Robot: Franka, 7 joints.
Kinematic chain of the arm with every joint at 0, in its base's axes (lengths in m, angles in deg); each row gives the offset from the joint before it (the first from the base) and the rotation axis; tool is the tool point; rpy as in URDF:
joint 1: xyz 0 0 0.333 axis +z
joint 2: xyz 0 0 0 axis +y
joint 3: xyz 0 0 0.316 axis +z
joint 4: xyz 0.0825 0 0 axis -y
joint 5: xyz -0.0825 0 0.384 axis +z
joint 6: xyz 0 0 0 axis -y
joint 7: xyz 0.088 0 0 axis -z
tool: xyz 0 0 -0.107 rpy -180 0 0
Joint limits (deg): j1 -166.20..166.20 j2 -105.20..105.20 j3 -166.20..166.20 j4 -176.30..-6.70 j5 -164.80..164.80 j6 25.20..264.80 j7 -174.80..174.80
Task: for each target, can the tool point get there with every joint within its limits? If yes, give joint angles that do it. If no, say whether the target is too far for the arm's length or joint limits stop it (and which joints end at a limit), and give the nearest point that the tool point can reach.
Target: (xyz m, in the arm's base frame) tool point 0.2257 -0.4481 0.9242
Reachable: yes | joints -112.49 17.38 55.80 -45.33 -117.75 196.02 -85.77
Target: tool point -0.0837 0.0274 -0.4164
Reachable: no: joint limits stop it (at a limit: joint 2) | nearest point -0.1099 0.0360 -0.3336 | short by 0.087 m
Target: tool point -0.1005 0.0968 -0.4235
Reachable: no: joint limits stop it (at a limit: joint 2) | nearest point -0.1140 0.1098 -0.3459 | short by 0.080 m
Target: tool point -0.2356 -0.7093 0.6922
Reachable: yes | joints 77.90 -50.69 131.96 -22.58 93.47 100.65 -111.86
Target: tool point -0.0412 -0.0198 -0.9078
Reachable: no: too far | nearest point -0.1523 -0.0732 -0.3483 | short by 0.573 m
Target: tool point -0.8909 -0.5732 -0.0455
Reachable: no: too far | nearest point -0.6794 -0.4371 0.0444 | short by 0.267 m
